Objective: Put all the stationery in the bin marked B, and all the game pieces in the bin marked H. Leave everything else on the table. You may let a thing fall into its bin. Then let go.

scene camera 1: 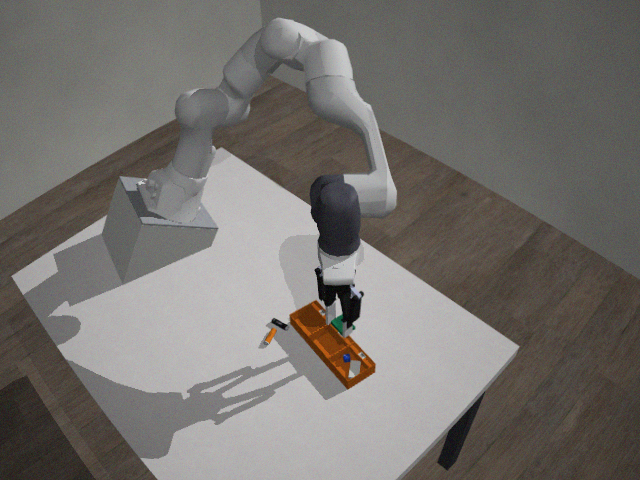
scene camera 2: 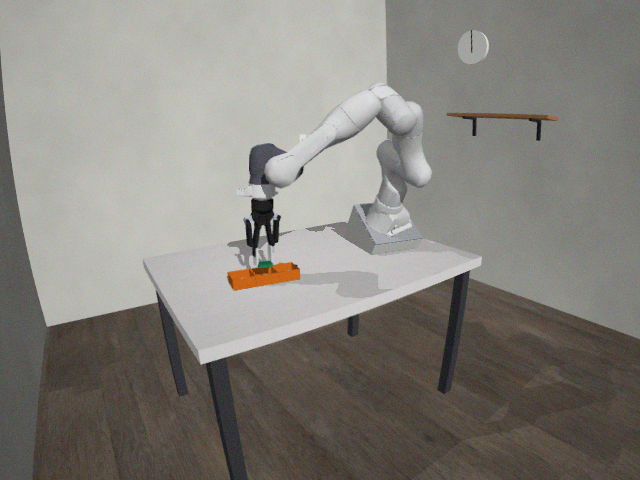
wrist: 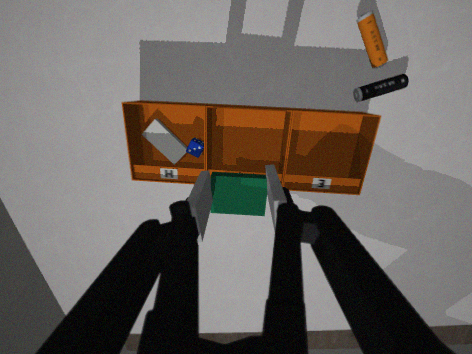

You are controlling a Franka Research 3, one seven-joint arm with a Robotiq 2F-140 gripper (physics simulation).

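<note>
My gripper (scene camera 1: 338, 327) (scene camera 2: 263, 261) (wrist: 238, 181) is shut on a flat green block (scene camera 1: 341, 324) (scene camera 2: 265, 264) (wrist: 240, 195). It holds the block above the labelled long edge of the orange three-part bin tray (scene camera 1: 361, 377) (scene camera 2: 266, 280) (wrist: 345, 182), by the middle compartment. The middle label is hidden behind the block. The H label (wrist: 169, 173) marks an end compartment. In it lie a blue die (scene camera 1: 346, 357) (wrist: 195, 147) and a pale grey-white block (scene camera 1: 354, 368) (wrist: 165, 141). The middle and other end compartments look empty; the far label (wrist: 321, 183) reads like a 3 or an upside-down E.
An orange battery (scene camera 1: 269, 336) (wrist: 372, 40) and a black battery (scene camera 1: 279, 324) (wrist: 381, 87) lie on the white table (scene camera 1: 423, 356) (scene camera 2: 206, 310), beside the tray's end opposite H. The arm's base stands at a table corner.
</note>
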